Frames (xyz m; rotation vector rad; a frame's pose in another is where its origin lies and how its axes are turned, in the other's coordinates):
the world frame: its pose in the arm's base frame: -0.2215 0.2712 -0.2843 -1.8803 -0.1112 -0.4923
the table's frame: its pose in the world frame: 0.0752 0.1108 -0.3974 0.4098 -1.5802 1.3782
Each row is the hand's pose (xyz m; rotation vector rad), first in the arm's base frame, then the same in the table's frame.
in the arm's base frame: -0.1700 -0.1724 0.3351 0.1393 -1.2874 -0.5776
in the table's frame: -0.4289 -0.2643 0.2878 -0.1642 -0.6993 -2.7878
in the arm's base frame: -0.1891 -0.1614 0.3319 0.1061 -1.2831 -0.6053
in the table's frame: -0.4169 -0.2542 0.3036 -0.1824 -0.6476 -2.8057
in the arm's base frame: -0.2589 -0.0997 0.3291 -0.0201 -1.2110 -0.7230
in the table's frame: -0.3640 -0.2318 0.3770 -0.1872 -0.4074 -2.8734
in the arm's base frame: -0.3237 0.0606 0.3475 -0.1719 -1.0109 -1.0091
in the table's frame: -0.2569 -0.2722 0.5079 -0.0885 0.0536 -3.0406
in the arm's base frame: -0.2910 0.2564 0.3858 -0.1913 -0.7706 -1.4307
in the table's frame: -0.1490 -0.4128 0.6051 -0.0892 -0.4791 2.8831
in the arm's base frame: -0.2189 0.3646 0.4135 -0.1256 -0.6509 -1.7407
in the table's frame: -0.0996 -0.5341 0.6279 -0.1547 -0.6107 2.5671
